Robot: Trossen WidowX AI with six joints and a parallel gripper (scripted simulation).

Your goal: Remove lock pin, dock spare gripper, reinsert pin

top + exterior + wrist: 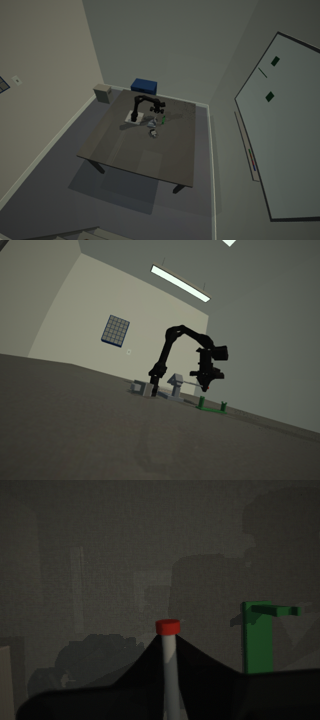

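My gripper tip is 12 cm short of the green cradle, 4 cm to the left of it and 4 cm above it. Round my gripper tip: grey mount: 17 cm to the right, 1 cm below; spare gripper: 31 cm to the right, 5 cm ahead, 4 cm below.
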